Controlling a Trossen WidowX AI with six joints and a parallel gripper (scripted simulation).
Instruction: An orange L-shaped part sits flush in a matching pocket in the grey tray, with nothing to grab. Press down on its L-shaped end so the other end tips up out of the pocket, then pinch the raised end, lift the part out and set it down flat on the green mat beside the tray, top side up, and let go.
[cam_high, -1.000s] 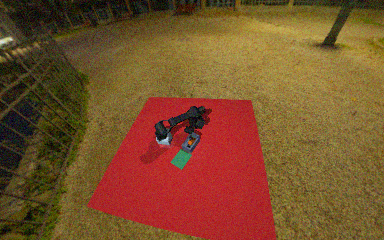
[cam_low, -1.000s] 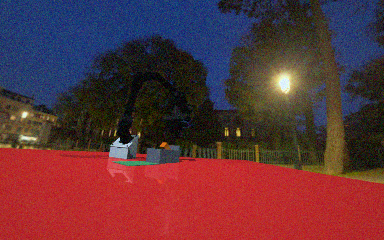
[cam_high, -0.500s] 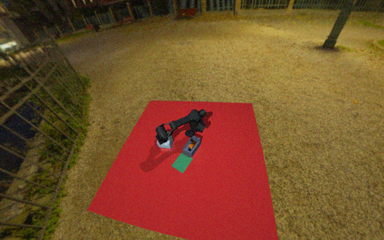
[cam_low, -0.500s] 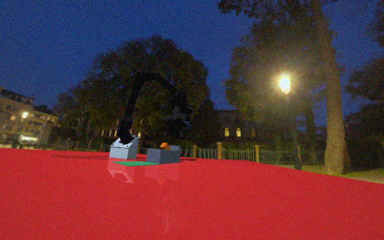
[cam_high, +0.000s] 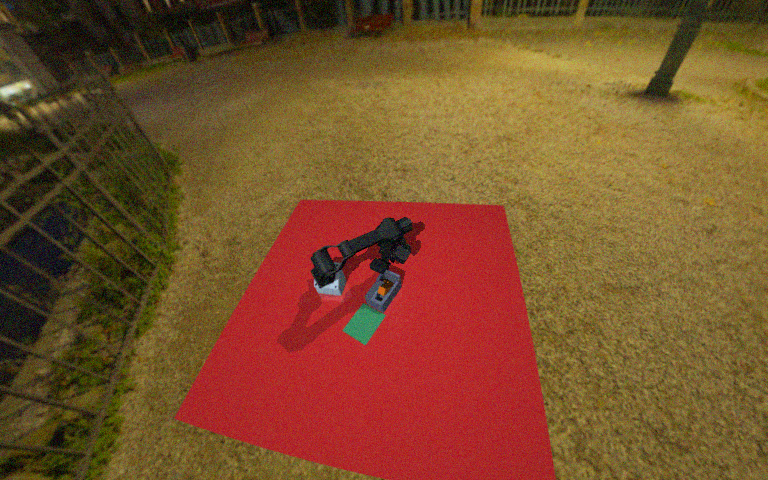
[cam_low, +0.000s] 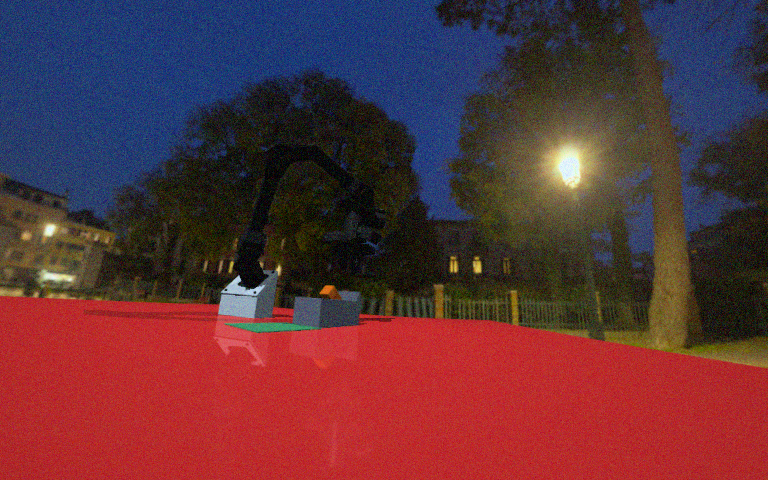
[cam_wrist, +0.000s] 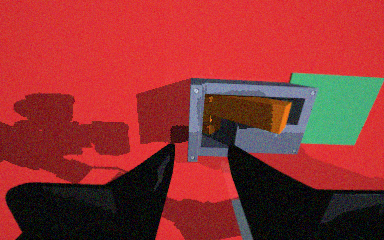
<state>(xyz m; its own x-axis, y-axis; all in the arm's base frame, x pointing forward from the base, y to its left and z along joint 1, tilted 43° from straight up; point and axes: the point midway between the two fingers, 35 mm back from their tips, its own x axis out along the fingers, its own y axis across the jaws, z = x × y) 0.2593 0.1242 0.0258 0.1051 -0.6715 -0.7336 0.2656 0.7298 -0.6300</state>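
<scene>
Right now the orange L-shaped part is 10 cm below my gripper tip, 4 cm to the right of it and 2 cm behind it. From my gripper tip the other things lie so: green mat: 21 cm to the right, 16 cm below, 7 cm behind.
</scene>
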